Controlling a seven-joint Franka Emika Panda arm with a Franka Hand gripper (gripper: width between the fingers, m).
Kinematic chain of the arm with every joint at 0, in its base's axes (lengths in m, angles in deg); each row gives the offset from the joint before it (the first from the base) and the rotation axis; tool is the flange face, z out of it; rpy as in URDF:
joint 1: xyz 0 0 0.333 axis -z
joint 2: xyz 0 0 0 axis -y
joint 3: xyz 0 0 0.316 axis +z
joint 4: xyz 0.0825 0 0 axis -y
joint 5: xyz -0.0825 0 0.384 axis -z
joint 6: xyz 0 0 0 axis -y
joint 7: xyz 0.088 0 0 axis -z
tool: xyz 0 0 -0.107 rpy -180 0 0
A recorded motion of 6 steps. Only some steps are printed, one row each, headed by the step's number.
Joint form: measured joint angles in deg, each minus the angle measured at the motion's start. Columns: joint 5, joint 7, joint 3, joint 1, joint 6, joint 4, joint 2.
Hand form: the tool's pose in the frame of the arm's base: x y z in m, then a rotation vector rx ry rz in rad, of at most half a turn. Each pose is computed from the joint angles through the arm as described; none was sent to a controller.
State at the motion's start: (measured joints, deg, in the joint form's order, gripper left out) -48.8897 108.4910 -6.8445 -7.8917 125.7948 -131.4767 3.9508
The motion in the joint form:
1: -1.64 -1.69 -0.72 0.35 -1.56 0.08 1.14
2: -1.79 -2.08 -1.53 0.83 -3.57 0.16 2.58
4: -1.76 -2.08 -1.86 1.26 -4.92 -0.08 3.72
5: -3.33 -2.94 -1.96 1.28 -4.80 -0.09 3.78
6: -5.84 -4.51 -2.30 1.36 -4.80 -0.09 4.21
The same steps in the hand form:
1: 0.5050 0.0294 0.3955 -0.9524 2.4402 0.8255
2: 0.5014 0.0215 0.4072 -0.9506 2.4178 0.8456
4: 0.4972 0.0172 0.4142 -0.9490 2.4075 0.8609
5: 0.4978 0.0166 0.4156 -0.9341 2.3860 0.8716
6: 0.4983 0.0140 0.4207 -0.9115 2.3445 0.8856

